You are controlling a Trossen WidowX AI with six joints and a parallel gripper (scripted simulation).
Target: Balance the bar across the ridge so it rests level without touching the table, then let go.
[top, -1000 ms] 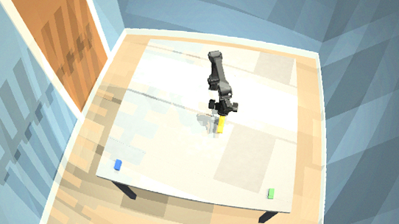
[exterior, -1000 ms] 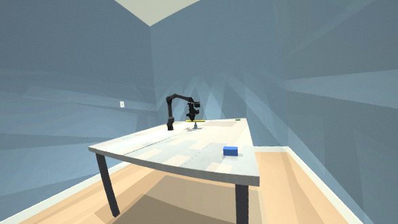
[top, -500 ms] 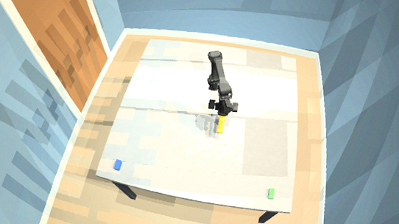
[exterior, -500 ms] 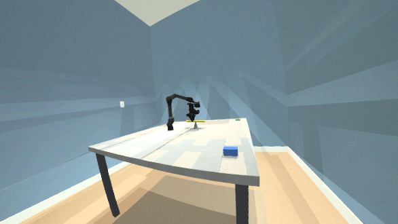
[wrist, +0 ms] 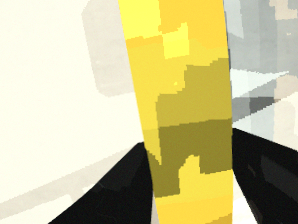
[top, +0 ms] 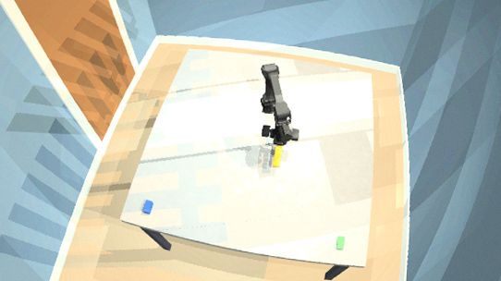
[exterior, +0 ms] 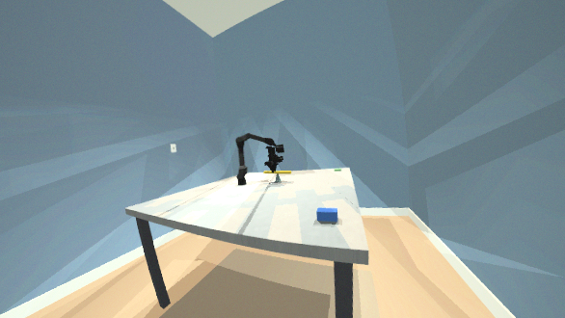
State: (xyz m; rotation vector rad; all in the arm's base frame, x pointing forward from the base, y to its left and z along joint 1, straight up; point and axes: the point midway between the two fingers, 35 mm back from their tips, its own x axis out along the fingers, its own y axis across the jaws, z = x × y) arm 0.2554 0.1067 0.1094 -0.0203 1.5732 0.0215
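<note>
Right now the yellow bar is 30 mm ahead of my gripper tip. Also, from my gripper tip: green block 480 mm ahead, 390 mm to the left, 70 mm below; blue block 610 mm to the right, 480 mm ahead, 60 mm below.
</note>
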